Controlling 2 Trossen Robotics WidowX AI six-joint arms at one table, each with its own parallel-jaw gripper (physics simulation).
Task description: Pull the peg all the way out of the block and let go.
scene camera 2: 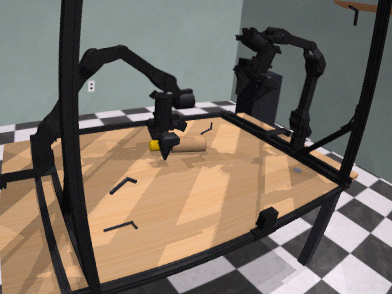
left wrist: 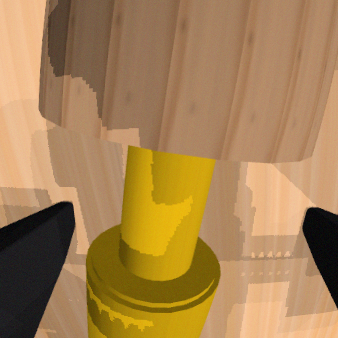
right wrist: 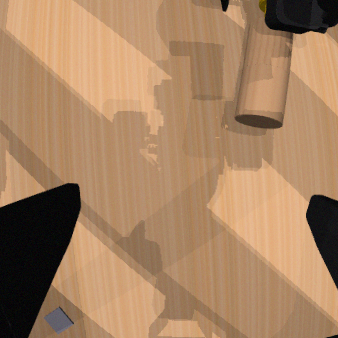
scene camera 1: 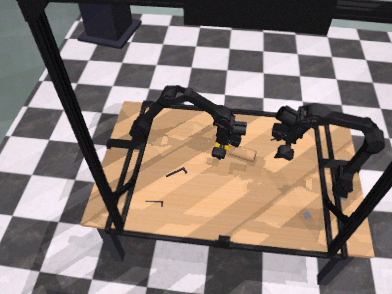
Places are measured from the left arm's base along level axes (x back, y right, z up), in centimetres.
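Pixels of known places: left gripper, fingertip midpoint: (scene camera 2: 160,153) (left wrist: 193,217) (right wrist: 256,13); right gripper, fingertip midpoint: (scene camera 2: 244,98) (right wrist: 198,201) (scene camera 1: 275,149); left arm's base, origin of the base link: (scene camera 2: 43,165) (scene camera 1: 139,138); right arm's base, origin of the base link: (scene camera 2: 296,146) (scene camera 1: 340,191).
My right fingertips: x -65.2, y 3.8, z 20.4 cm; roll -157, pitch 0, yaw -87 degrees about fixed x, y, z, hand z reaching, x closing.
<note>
For each thing: its top centre in the pictures, then the offset to it from my right fingertips. "spot": a spot on its surface instead.
- yellow peg, middle of its top: (left wrist: 169,210) (right wrist: 276,13) (scene camera 2: 167,140) dx +21.3, dy -10.0, dz -17.9 cm
- wooden cylindrical block, middle of its top: (right wrist: 274,64) (scene camera 2: 188,136) (scene camera 1: 243,149) dx +14.0, dy -9.3, dz -16.7 cm
- black L-shaped key, middle of its top: (scene camera 2: 207,124) dx -1.2, dy -25.9, dz -19.1 cm
- small grey tile, middle of its top: (right wrist: 57,320) (scene camera 2: 297,169) (scene camera 1: 307,214) dx -19.9, dy +13.4, dz -22.0 cm
- black box, surface spot: (scene camera 2: 267,218) (scene camera 1: 219,241) spot: dx +13.0, dy +37.8, dz -17.5 cm
The yellow peg (scene camera 2: 154,145) (left wrist: 162,215) (right wrist: 262,6) lies on its side, its narrow shaft running into the end of the wooden cylindrical block (scene camera 1: 244,154) (scene camera 2: 191,144) (left wrist: 190,80) (right wrist: 262,80). Part of the shaft and the wider head show outside the block. My left gripper (scene camera 1: 223,145) (scene camera 2: 164,145) (left wrist: 193,217) is open, low over the peg, with a finger on each side of the shaft and a gap on both sides. In the scene views it partly hides the peg. My right gripper (scene camera 1: 282,142) (right wrist: 198,201) is open and empty, above the table beyond the block's far end.
Two black L-shaped keys (scene camera 1: 176,172) (scene camera 2: 122,184) lie on the left part of the table. Another black L-shaped key (scene camera 2: 207,129) lies behind the block. A small grey tile (scene camera 1: 307,215) (scene camera 2: 297,170) (right wrist: 59,320) lies at the right. A black box (scene camera 1: 224,240) (scene camera 2: 267,218) sits on the front rail.
</note>
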